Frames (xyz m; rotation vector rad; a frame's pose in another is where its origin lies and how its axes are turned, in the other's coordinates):
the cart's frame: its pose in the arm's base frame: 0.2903 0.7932 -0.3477 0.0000 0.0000 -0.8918
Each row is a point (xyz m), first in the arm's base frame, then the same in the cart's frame.
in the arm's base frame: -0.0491 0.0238 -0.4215
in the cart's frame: 0.3856 -0.7473 -0.0738
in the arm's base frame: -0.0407 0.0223 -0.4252
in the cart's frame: 0.3920 -0.7417 -0.0775
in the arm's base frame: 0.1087 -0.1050 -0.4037
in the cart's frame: 0.5849 -0.7054 -0.0560
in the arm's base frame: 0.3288 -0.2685 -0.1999
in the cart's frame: 0.8504 -0.6368 0.1478
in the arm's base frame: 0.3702 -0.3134 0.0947
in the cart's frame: 0.9113 -0.6328 0.4424
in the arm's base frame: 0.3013 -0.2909 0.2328
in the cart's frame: 0.8506 -0.6723 0.5805
